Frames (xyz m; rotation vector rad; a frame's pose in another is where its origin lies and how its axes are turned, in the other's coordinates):
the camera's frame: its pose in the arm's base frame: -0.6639 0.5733 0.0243 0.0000 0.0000 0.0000
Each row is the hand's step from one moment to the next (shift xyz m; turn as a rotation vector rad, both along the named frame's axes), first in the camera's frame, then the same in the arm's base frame.
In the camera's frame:
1: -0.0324 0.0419 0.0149 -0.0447 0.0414 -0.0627
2: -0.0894 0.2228 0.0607 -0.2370 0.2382 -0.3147
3: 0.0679 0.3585 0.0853 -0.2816 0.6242 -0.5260
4: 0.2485 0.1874 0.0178 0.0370 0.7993 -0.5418
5: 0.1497 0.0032 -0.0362 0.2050 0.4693 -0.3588
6: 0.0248 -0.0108 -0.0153 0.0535 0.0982 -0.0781
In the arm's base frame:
1: -0.0324 0.0419 0.0149 -0.0447 0.0414 -0.0627
2: -0.0894 0.2228 0.0607 -0.2370 0.2382 -0.3147
3: 0.0679 0.3585 0.0853 -0.2816 0.6242 -0.5260
4: 0.2485 0.1874 0.0178 0.0370 0.7993 -0.5418
5: 0.1497 0.0032 -0.0362 0.2050 0.4693 -0.3588
6: 0.0248 -0.0108 -0.0153 0.0535 0.0982 -0.0781

